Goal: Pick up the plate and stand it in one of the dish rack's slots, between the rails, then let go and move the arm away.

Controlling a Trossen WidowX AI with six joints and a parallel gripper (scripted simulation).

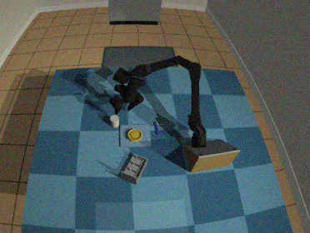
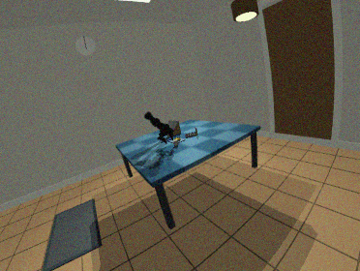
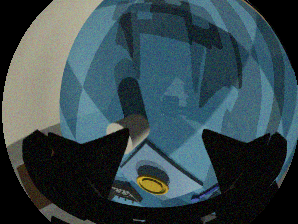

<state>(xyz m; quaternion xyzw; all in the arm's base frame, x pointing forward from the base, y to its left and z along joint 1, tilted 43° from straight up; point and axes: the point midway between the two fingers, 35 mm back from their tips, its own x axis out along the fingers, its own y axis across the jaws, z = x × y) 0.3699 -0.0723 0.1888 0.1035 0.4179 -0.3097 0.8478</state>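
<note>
My gripper tip is now 30 mm short of the cup, 50 mm to the right of it and 10 mm above it. Also, from my gripper tip: yellow plate (80 mm behind, 120 mm to the left, 20 mm below); then blue utensil (190 mm behind, 60 mm to the left, 40 mm below); then grey dish rack (90 mm behind, 300 mm to the left, 20 mm below).
</note>
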